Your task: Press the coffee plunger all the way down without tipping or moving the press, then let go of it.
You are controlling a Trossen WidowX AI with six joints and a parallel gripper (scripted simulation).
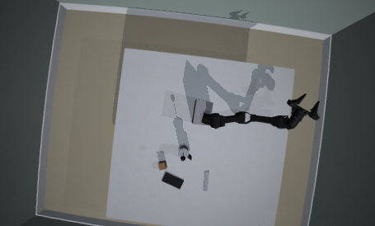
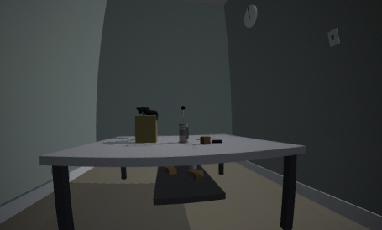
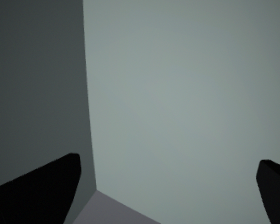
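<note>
Right now my gripper tip is 61 cm to the left of the coffee press, 54 cm short of it and 20 cm above it. From my gripper tip the other things lie so: flat black block (78 cm ahead, 64 cm to the right, 32 cm below).
</note>
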